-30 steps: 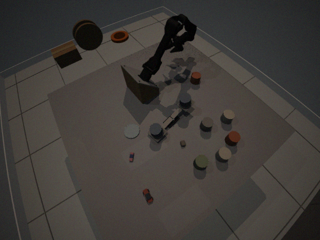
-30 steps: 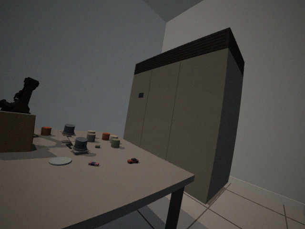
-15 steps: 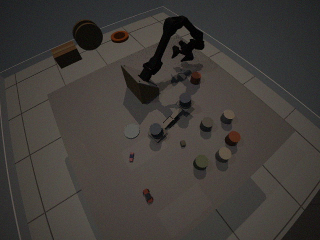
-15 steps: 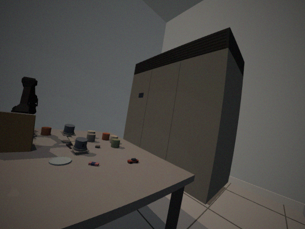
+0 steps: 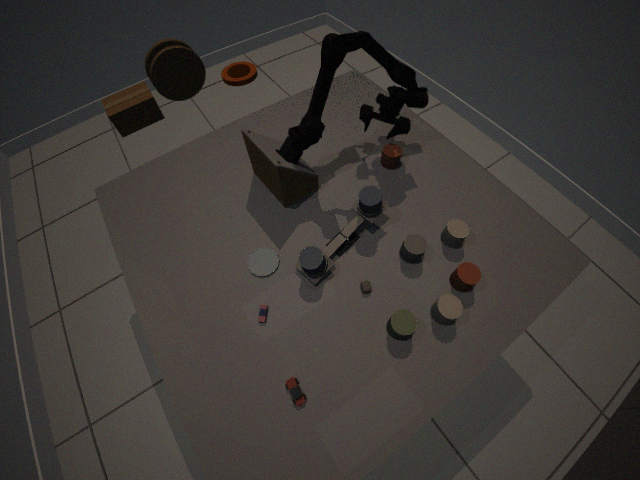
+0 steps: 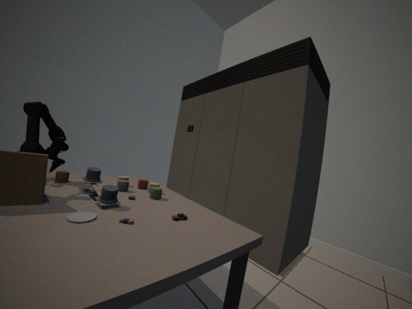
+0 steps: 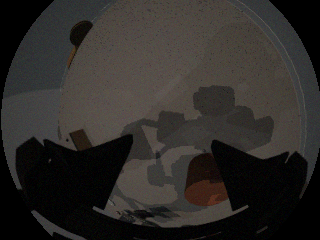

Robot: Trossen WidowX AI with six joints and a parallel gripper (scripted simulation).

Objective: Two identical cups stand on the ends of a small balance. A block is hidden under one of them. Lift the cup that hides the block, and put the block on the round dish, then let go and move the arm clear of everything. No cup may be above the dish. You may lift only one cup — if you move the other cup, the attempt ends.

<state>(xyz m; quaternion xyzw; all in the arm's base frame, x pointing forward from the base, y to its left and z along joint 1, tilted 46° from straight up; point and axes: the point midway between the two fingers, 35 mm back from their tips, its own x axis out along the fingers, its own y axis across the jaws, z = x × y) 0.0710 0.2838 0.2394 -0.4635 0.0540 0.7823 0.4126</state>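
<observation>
Now: the cup 260 mm ahead of my gripper tip and 530 mm to the right of it. Also, from my gripper tip: balance (250 mm ahead, 380 mm to the right, 40 mm below); balance beam (240 mm ahead, 380 mm to the right, 30 mm below); teal block (260 mm ahead, 510 mm to the right, 20 mm below).
</observation>
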